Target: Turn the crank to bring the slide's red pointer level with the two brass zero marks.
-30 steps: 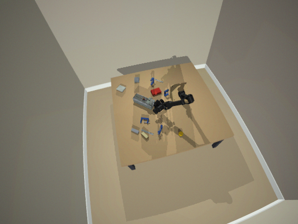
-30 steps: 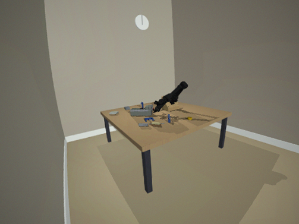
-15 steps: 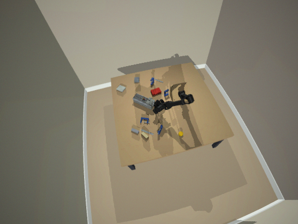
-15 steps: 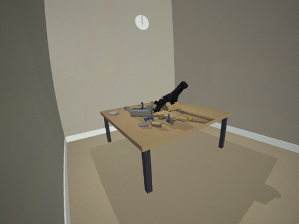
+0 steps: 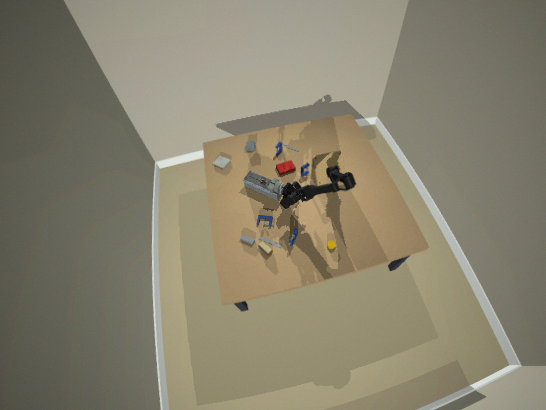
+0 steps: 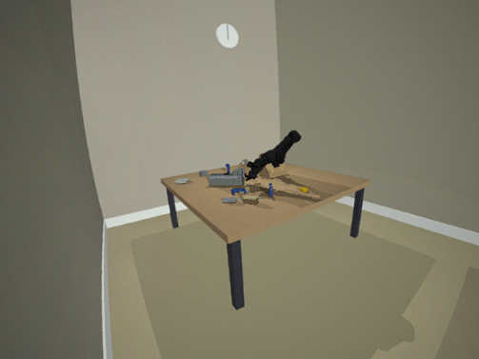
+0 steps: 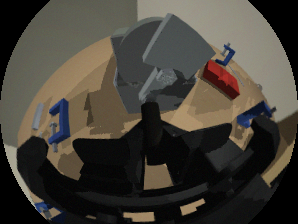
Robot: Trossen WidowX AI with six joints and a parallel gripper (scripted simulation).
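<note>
Right now my gripper tip is 3 cm below the dark crank handle, 1 cm to the right of it and 1 cm past it. Also, from my gripper tip: red pointer (11 cm to the right, 10 cm ahead, 5 cm above); then tan block (32 cm to the left, 19 cm ahead, 2 cm below); then yellow disc (40 cm to the left, 19 cm behind, 2 cm below).
</note>
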